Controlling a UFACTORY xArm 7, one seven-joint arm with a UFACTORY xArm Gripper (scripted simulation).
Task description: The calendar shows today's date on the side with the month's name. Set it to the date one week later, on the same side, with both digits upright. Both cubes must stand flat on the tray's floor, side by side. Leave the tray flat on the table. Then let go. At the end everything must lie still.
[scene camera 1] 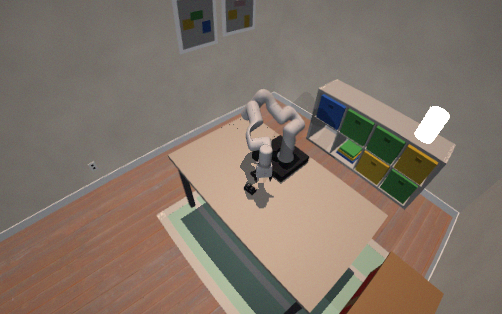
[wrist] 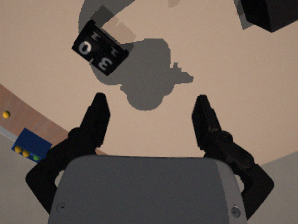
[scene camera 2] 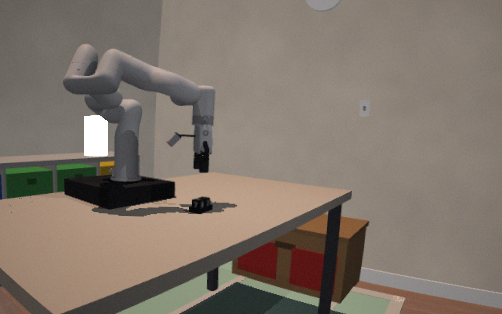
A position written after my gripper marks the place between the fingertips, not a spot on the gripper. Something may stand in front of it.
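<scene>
You'd find my gripper (scene camera 2: 200, 170) in the scene, and the wrist camera has a look at my gripper (wrist: 151, 104) as well.
</scene>
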